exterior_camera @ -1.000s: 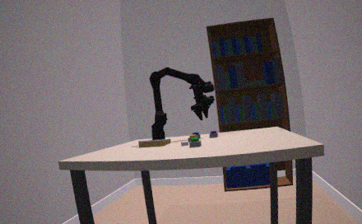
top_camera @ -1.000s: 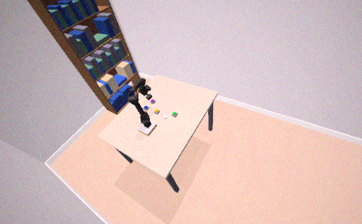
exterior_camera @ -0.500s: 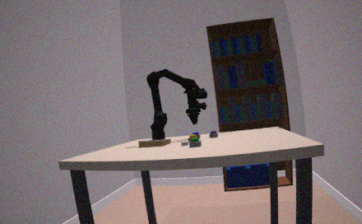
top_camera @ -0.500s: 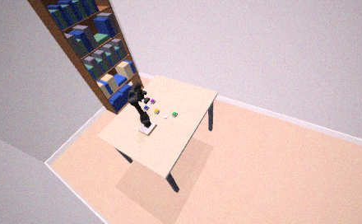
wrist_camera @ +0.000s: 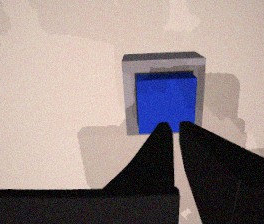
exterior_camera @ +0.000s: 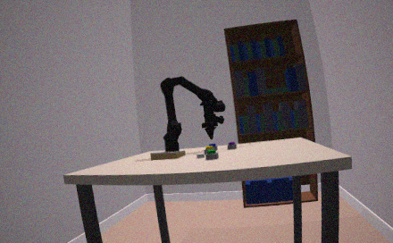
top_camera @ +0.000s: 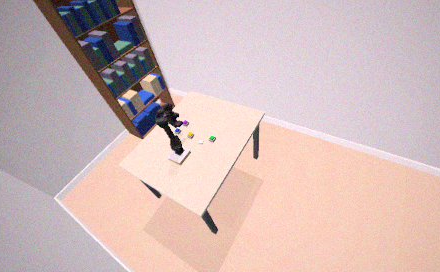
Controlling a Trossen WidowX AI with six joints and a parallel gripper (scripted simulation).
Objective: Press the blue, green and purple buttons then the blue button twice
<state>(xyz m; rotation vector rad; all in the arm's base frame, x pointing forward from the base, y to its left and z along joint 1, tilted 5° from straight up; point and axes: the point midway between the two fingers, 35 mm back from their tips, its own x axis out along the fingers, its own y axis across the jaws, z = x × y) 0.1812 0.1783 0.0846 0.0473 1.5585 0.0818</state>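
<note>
The blue button lies 3 cm below my gripper tip. The rest, counted from my gripper tip: purple button: 12 cm ahead, 3 cm below, 1 cm to the right; small white block: 28 cm to the right, 6 cm below; green button: 35 cm to the right, 7 cm ahead, 3 cm below.
</note>
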